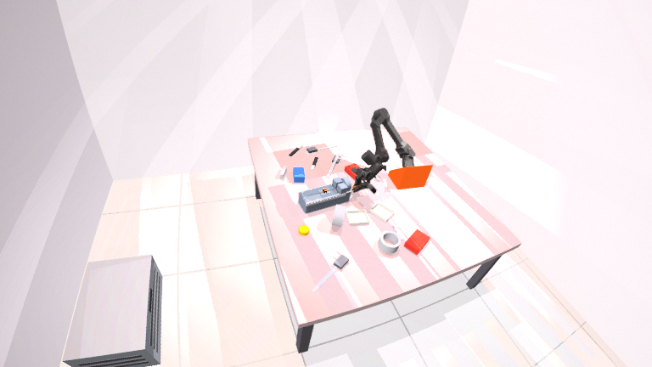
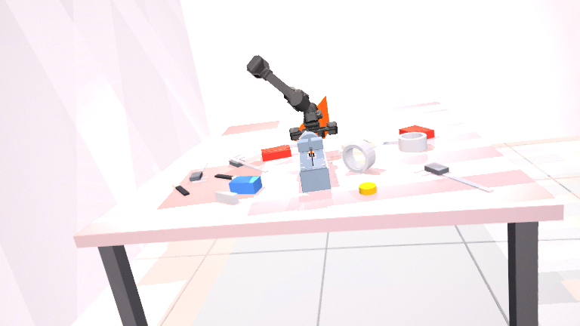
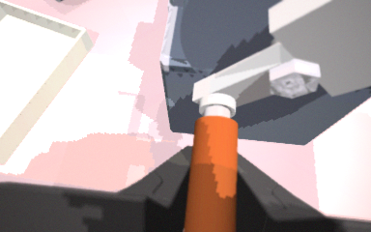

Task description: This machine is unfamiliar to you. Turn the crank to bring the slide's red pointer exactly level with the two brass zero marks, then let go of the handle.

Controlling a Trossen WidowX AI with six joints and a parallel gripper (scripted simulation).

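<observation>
Now: the orange handle 2 cm behind my gripper tip and 2 cm above it. Round my gripper tip: red pointer: 16 cm ahead, 4 cm above; yellow disc: 32 cm ahead, 18 cm to the left, 3 cm below; blue block: 24 cm ahead, 22 cm to the right, 2 cm below.
</observation>
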